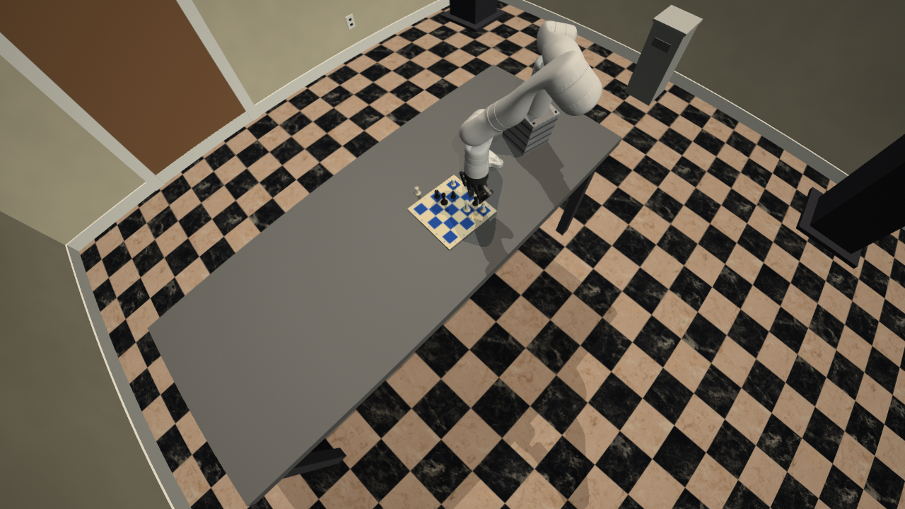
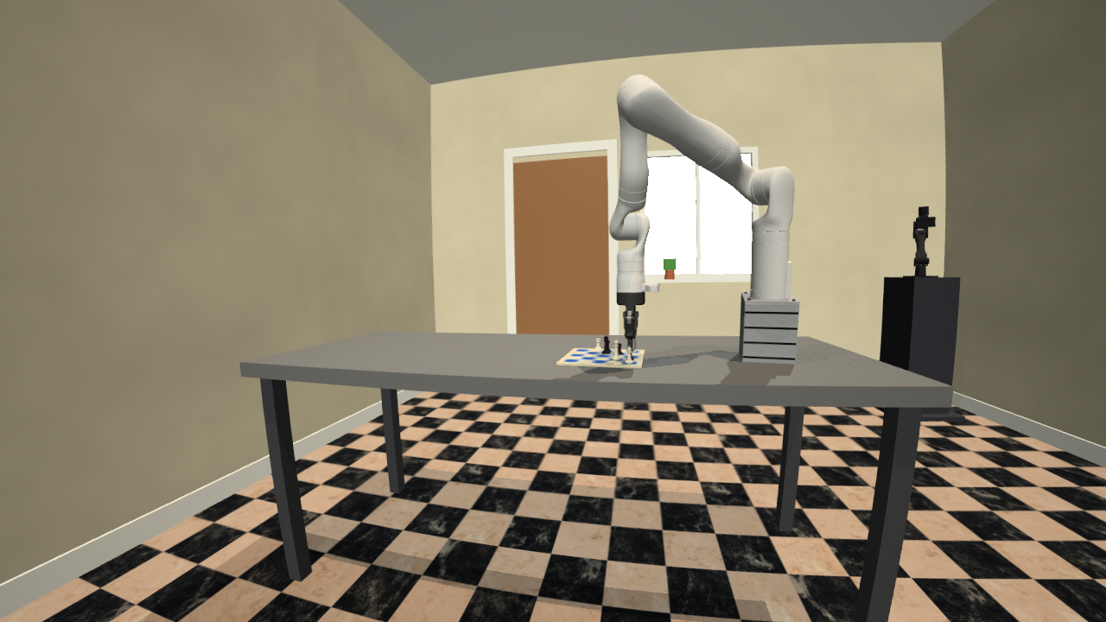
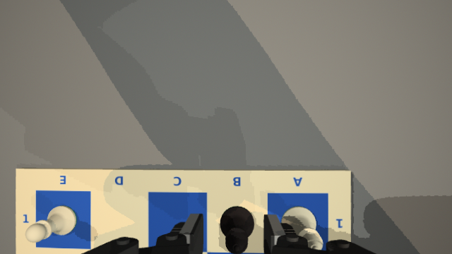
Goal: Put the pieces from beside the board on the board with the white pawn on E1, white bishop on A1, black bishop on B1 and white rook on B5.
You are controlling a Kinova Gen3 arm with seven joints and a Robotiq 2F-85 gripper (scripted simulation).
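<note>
Now: the black bishop 20 mm below my hand. From my hand the other things lie so: chessboard: 70 mm ahead, 40 mm to the right, 40 mm below; tall white piece: 40 mm ahead, 10 mm below; black pawn: 80 mm to the right, 30 mm below, 30 mm ahead.
</note>
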